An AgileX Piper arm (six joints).
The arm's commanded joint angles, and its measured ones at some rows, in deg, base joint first. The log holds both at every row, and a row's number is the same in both.
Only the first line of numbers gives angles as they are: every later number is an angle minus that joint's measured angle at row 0.
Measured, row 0:
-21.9 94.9 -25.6 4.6 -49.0 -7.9
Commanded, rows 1 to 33:
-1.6 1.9 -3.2 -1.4 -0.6 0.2
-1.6 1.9 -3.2 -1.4 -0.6 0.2
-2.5 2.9 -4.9 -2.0 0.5 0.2
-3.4 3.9 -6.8 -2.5 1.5 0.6
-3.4 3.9 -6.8 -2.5 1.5 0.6
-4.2 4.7 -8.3 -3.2 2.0 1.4
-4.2 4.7 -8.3 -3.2 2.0 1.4
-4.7 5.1 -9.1 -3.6 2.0 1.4
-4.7 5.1 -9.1 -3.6 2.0 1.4
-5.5 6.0 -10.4 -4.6 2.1 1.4
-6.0 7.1 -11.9 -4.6 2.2 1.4
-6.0 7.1 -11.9 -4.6 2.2 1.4
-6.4 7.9 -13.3 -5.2 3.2 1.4
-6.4 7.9 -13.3 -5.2 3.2 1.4
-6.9 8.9 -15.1 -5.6 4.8 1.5
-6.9 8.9 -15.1 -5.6 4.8 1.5
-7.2 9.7 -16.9 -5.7 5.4 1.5
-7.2 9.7 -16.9 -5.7 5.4 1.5
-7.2 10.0 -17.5 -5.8 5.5 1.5
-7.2 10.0 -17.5 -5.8 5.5 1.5
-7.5 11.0 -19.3 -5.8 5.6 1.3
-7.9 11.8 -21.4 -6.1 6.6 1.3
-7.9 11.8 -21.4 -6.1 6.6 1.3
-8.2 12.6 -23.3 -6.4 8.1 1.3
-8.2 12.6 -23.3 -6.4 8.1 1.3
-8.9 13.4 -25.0 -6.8 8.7 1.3
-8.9 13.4 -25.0 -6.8 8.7 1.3
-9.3 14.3 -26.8 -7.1 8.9 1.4
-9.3 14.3 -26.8 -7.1 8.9 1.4
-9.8 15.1 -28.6 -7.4 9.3 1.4
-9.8 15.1 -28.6 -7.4 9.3 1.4
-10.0 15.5 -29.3 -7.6 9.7 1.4
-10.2 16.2 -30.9 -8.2 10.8 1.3
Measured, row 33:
-10.6 15.3 -27.5 -4.6 12.0 1.3
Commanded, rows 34 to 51:
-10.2 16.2 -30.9 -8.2 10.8 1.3
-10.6 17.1 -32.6 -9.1 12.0 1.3
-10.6 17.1 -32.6 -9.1 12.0 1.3
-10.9 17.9 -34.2 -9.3 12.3 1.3
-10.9 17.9 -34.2 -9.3 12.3 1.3
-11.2 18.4 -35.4 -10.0 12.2 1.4
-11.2 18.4 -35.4 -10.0 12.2 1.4
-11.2 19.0 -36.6 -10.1 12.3 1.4
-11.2 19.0 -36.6 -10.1 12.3 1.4
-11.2 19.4 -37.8 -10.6 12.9 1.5
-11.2 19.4 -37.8 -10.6 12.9 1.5
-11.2 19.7 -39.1 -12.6 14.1 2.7
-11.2 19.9 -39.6 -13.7 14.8 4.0
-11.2 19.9 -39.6 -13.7 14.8 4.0
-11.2 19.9 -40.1 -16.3 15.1 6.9
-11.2 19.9 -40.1 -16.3 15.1 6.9
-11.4 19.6 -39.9 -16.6 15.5 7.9
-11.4 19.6 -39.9 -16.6 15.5 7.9
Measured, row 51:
-13.5 19.6 -37.7 -8.6 20.1 6.1
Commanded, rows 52 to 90:
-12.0 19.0 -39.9 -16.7 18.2 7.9
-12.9 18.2 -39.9 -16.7 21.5 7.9
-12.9 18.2 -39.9 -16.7 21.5 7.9
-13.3 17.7 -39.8 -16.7 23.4 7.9
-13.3 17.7 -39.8 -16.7 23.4 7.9
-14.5 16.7 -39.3 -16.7 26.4 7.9
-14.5 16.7 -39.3 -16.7 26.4 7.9
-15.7 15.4 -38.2 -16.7 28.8 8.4
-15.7 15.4 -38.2 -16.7 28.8 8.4
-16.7 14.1 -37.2 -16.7 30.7 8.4
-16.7 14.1 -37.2 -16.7 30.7 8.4
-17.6 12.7 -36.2 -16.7 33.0 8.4
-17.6 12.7 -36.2 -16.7 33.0 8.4
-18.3 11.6 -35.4 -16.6 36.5 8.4
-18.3 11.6 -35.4 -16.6 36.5 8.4
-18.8 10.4 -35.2 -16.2 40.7 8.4
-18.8 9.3 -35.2 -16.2 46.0 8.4
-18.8 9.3 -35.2 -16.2 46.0 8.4
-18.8 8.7 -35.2 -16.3 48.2 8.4
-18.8 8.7 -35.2 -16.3 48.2 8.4
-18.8 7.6 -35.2 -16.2 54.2 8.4
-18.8 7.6 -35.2 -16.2 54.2 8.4
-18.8 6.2 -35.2 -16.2 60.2 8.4
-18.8 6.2 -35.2 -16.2 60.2 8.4
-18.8 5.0 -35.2 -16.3 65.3 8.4
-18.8 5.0 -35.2 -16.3 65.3 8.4
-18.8 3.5 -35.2 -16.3 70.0 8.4
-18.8 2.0 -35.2 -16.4 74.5 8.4
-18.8 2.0 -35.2 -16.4 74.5 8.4
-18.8 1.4 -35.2 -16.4 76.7 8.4
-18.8 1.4 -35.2 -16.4 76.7 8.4
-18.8 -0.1 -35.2 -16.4 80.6 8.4
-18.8 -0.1 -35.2 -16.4 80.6 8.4
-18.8 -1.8 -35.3 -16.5 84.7 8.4
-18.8 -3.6 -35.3 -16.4 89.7 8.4
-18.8 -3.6 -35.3 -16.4 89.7 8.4
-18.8 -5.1 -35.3 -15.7 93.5 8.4
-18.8 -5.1 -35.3 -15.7 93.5 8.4
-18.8 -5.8 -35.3 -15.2 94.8 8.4
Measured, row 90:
-18.6 -3.5 -35.3 -16.1 89.8 7.9
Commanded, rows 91 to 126:
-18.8 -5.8 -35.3 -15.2 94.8 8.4
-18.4 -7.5 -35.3 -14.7 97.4 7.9
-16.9 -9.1 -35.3 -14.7 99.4 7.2
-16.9 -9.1 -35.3 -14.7 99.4 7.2
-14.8 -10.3 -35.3 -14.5 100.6 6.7
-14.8 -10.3 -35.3 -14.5 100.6 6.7
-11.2 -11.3 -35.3 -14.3 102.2 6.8
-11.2 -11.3 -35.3 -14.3 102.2 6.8
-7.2 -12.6 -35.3 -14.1 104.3 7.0
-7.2 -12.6 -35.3 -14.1 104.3 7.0
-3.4 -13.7 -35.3 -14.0 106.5 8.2
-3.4 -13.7 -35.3 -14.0 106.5 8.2
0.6 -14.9 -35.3 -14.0 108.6 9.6
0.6 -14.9 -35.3 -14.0 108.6 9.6
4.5 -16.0 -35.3 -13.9 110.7 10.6
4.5 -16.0 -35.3 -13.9 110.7 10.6
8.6 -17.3 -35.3 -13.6 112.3 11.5
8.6 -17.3 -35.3 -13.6 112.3 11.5
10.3 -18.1 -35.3 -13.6 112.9 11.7
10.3 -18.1 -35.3 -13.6 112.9 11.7
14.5 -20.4 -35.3 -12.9 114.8 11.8
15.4 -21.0 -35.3 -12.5 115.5 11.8
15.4 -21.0 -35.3 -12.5 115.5 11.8
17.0 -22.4 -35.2 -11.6 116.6 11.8
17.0 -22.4 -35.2 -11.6 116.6 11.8
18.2 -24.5 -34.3 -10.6 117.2 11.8
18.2 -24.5 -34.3 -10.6 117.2 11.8
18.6 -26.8 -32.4 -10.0 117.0 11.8
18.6 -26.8 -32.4 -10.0 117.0 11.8
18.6 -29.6 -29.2 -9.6 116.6 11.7
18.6 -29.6 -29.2 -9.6 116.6 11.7
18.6 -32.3 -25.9 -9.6 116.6 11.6
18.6 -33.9 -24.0 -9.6 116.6 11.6
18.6 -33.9 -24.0 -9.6 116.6 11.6
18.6 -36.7 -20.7 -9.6 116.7 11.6
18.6 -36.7 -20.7 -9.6 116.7 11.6
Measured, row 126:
18.6 -33.1 -24.8 -9.7 115.9 11.6
